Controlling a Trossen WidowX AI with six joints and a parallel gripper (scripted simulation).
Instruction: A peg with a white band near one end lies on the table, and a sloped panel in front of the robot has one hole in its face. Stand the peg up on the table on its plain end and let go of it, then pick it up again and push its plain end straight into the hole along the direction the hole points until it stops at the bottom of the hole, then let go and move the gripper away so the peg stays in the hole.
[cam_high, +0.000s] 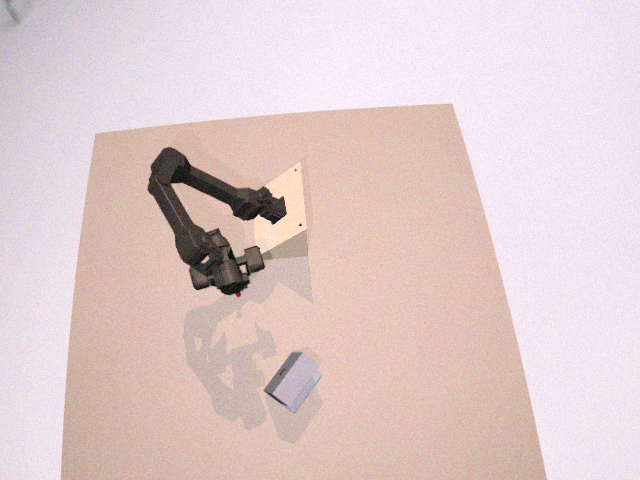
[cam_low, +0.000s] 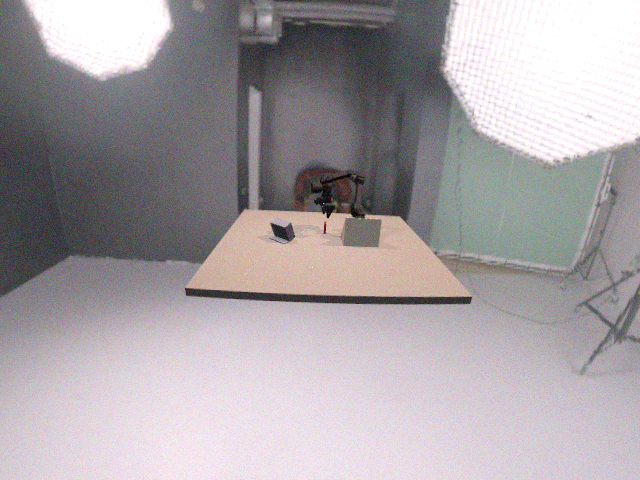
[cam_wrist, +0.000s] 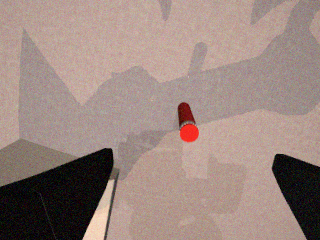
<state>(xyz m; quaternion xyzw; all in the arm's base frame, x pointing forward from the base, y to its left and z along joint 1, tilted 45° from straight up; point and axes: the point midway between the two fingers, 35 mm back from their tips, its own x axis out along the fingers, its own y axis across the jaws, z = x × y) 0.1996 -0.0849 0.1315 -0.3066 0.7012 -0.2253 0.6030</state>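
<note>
The red peg lies 6 cm below my gripper tip. The rest, counted from my gripper tip: grey sloped panel 28 cm ahead, 11 cm to the left, 6 cm below.
</note>
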